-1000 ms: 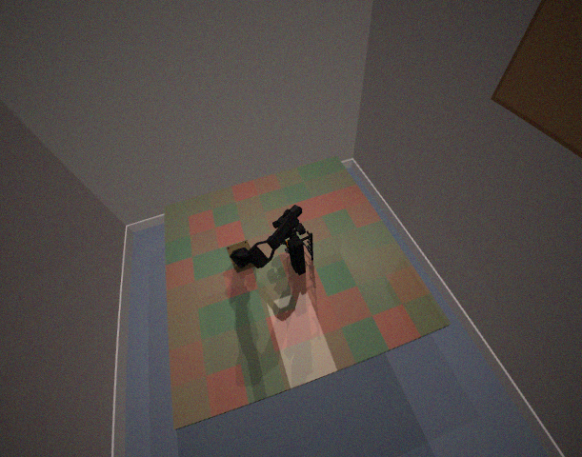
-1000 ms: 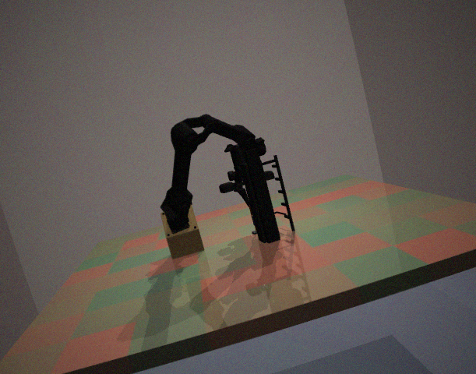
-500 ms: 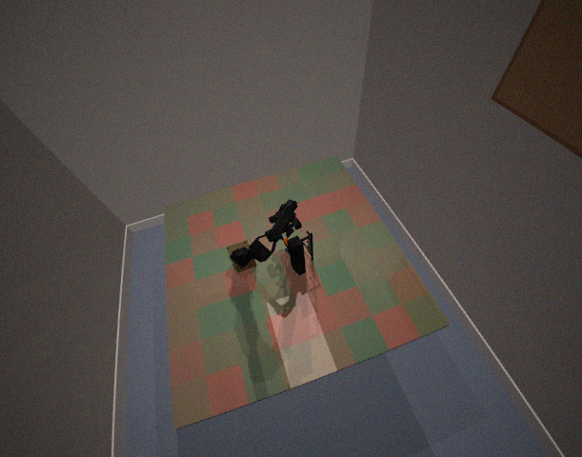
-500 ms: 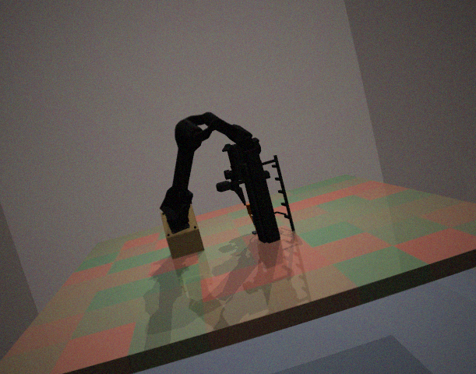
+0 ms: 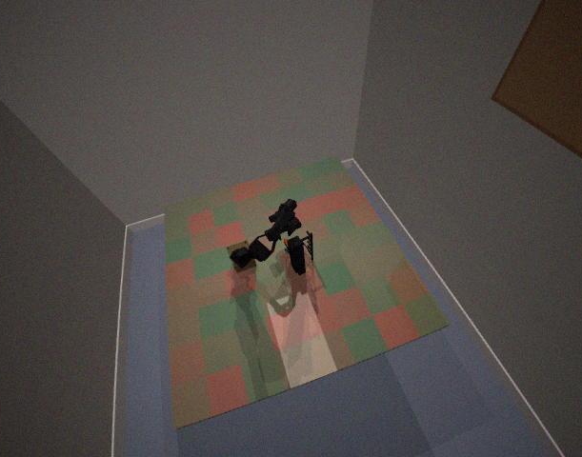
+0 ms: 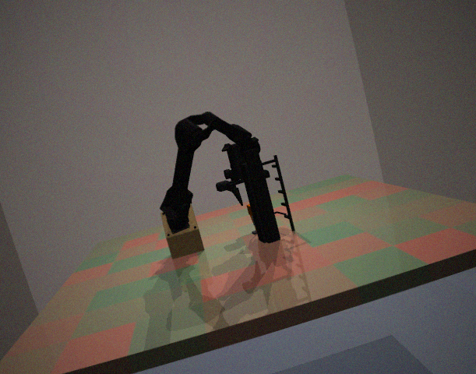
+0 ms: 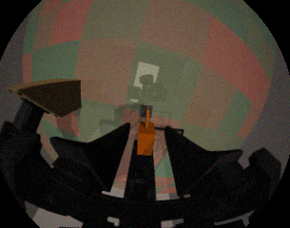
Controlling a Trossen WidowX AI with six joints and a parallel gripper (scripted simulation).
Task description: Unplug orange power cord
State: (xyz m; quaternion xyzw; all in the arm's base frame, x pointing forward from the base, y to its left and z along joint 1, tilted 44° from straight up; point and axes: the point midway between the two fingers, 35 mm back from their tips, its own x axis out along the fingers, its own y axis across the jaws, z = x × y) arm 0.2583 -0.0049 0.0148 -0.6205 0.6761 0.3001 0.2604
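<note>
Now: the orange plug 5 cm to the right of my gripper tip and 1 cm below it.
</note>
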